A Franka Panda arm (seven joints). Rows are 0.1 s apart.
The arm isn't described. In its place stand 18 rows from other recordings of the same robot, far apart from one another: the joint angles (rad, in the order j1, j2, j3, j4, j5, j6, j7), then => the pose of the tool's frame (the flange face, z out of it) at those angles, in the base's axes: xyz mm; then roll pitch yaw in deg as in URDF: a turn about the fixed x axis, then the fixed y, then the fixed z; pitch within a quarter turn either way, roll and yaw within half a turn.
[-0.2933, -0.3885, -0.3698, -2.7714, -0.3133, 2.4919, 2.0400] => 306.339 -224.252 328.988 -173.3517 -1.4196 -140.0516
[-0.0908, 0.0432, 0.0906, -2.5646, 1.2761, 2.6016, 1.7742] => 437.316 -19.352 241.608 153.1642 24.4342 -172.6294
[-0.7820, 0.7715, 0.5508, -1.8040, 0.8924, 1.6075, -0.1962] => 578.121 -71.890 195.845 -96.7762 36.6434 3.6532
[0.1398, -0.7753, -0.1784, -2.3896, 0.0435, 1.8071, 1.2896] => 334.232 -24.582 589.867 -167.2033 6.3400 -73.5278
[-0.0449, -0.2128, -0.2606, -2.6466, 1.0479, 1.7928, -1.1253] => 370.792 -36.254 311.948 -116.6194 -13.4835 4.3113
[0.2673, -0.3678, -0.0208, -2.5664, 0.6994, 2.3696, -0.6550] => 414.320 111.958 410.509 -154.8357 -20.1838 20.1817
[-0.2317, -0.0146, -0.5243, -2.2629, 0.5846, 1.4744, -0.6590] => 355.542 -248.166 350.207 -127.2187 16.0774 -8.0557
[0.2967, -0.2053, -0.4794, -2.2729, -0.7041, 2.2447, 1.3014] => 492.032 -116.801 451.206 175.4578 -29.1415 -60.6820
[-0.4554, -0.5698, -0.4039, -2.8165, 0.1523, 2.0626, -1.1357] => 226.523 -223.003 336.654 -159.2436 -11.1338 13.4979
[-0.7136, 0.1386, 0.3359, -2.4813, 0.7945, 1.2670, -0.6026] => 347.962 -36.858 259.704 -93.2778 32.3338 23.2336
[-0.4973, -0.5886, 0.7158, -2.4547, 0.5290, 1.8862, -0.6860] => 382.775 133.757 443.196 -172.1928 -0.9066 34.9921
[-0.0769, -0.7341, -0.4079, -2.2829, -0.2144, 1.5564, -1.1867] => 272.452 -210.658 580.560 -177.0193 -2.1709 46.0441
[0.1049, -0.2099, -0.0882, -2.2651, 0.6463, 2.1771, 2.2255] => 496.633 29.596 464.681 158.8907 26.2284 -151.2863
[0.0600, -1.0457, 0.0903, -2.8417, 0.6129, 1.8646, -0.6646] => 251.953 81.754 466.066 -156.8061 -19.1226 31.0928
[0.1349, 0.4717, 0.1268, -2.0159, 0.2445, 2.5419, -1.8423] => 590.427 153.007 222.137 175.0716 -10.8154 108.7570
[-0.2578, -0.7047, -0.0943, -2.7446, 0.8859, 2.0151, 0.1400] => 327.986 -70.887 439.130 -133.5641 16.6995 -43.6505
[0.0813, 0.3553, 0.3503, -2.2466, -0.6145, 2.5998, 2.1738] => 486.944 240.370 217.484 -173.4614 -9.9806 -71.6339
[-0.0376, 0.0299, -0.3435, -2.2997, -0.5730, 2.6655, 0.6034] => 509.537 -186.669 367.437 167.0118 -24.3434 -26.6056
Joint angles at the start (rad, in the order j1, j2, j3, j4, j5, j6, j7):
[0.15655, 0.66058, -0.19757, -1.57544, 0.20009, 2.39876, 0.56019]
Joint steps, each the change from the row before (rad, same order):
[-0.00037, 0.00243, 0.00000, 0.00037, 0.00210, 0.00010, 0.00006]
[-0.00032, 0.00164, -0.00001, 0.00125, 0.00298, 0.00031, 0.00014]
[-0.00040, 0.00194, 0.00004, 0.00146, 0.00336, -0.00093, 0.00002]
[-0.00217, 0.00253, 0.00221, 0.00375, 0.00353, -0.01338, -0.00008]
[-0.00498, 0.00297, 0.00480, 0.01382, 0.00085, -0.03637, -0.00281]
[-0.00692, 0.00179, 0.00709, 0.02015, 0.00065, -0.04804, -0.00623]
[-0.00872, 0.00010, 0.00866, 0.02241, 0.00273, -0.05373, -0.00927]
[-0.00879, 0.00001, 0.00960, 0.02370, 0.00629, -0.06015, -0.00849]
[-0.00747, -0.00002, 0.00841, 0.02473, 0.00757, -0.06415, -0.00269]
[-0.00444, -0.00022, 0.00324, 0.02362, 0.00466, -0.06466, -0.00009]
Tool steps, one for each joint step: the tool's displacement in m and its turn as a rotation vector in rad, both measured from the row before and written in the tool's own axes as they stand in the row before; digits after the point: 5 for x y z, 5 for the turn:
[-0.00006, 0.00041, 0.00150, -0.00036, -0.00196, 0.00189]
[0.00023, 0.00004, 0.00059, 0.00141, -0.00091, 0.00247]
[0.00014, 0.00011, 0.00082, 0.00090, -0.00216, 0.00264]
[-0.00062, 0.00029, 0.00155, -0.00369, -0.01244, 0.00263]
[-0.00036, -0.00056, -0.00008, -0.01023, -0.02483, -0.00255]
[-0.00013, -0.00155, -0.00247, -0.01050, -0.03017, -0.00692]
[-0.00011, -0.00157, -0.00425, -0.00858, -0.03366, -0.00866]
[-0.00120, -0.00184, -0.00451, -0.00780, -0.04011, -0.00713]
[-0.00204, -0.00194, -0.00496, -0.00847, -0.04287, -0.00208]
[-0.00217, -0.00074, -0.00513, -0.01353, -0.04047, -0.00064]

